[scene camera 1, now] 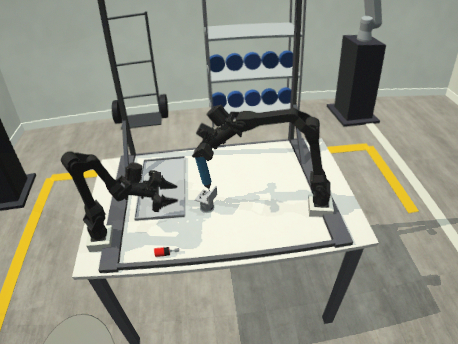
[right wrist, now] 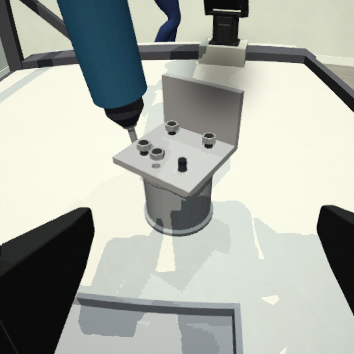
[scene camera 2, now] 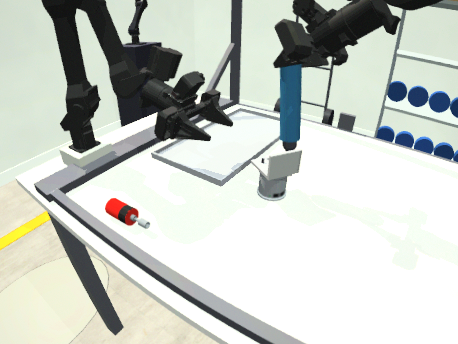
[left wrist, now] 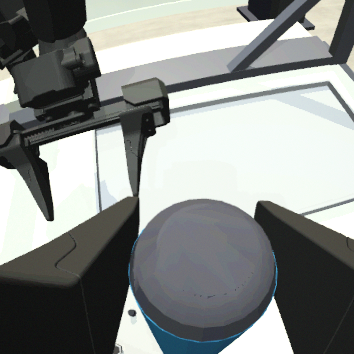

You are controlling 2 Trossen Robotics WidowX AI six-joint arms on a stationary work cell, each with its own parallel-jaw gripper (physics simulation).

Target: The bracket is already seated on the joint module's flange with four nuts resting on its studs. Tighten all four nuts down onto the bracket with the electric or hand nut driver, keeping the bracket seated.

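Where they show: left gripper, fingertip midpoint: (scene camera 1: pixel 193 154) (scene camera 2: pixel 281 66) (left wrist: pixel 197 211); right gripper, fingertip midpoint: (scene camera 1: pixel 177 193) (right wrist: pixel 207 219) (scene camera 2: pixel 222 131) (left wrist: pixel 91 209); left arm's base, origin of the base link: (scene camera 1: pixel 321 202) (right wrist: pixel 224 41); right arm's base, origin of the base link: (scene camera 1: pixel 98 235) (scene camera 2: pixel 84 145).
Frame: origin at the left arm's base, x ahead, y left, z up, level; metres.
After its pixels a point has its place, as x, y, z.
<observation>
My left gripper (scene camera 1: pixel 202 154) {0.531, -0.024, 0.205} (scene camera 2: pixel 290 64) {0.531, -0.024, 0.205} (left wrist: pixel 197 211) {0.531, -0.024, 0.205} is shut on the blue electric nut driver (scene camera 1: pixel 202 171) {0.496, 0.001, 0.139} (scene camera 2: pixel 290 102) {0.487, -0.003, 0.148} (right wrist: pixel 107 55) {0.509, -0.006, 0.102}, tip down. Its tip is beside the bracket's far-left edge in the right wrist view; contact is unclear. The bracket (scene camera 2: pixel 285 164) {0.454, 0.040, 0.046} (right wrist: pixel 202 107) {0.461, 0.042, 0.050} sits on the joint module (scene camera 1: pixel 207 206) {0.478, 0.055, -0.006} (scene camera 2: pixel 272 187) {0.469, 0.050, -0.009} (right wrist: pixel 177 205) {0.514, 0.035, -0.006}. Three nuts (right wrist: pixel 143 145) {0.501, 0.007, 0.035} (right wrist: pixel 172 126) {0.468, 0.019, 0.034} (right wrist: pixel 209 138) {0.480, 0.051, 0.035} are on black studs. Another nut (right wrist: pixel 157 153) {0.503, 0.018, 0.031} shows near a small round mark; the front stud (right wrist: pixel 182 163) {0.512, 0.039, 0.032} is bare. My right gripper (scene camera 1: pixel 176 194) {0.593, 0.070, 0.074} (scene camera 2: pixel 221 131) {0.593, 0.070, 0.074} (right wrist: pixel 207 219) {0.593, 0.070, 0.074} is open and empty, over the tray side.
A shallow grey tray (scene camera 1: pixel 160 217) {0.674, 0.115, -0.030} (scene camera 2: pixel 221 181) {0.573, 0.090, -0.028} (right wrist: pixel 160 305) {0.586, 0.044, -0.025} lies on the table below the right gripper. A red hand nut driver (scene camera 1: pixel 161 251) {0.615, 0.308, -0.009} (scene camera 2: pixel 121 211) {0.600, 0.305, -0.009} lies near the table's front edge. Dark frame rails border the table.
</observation>
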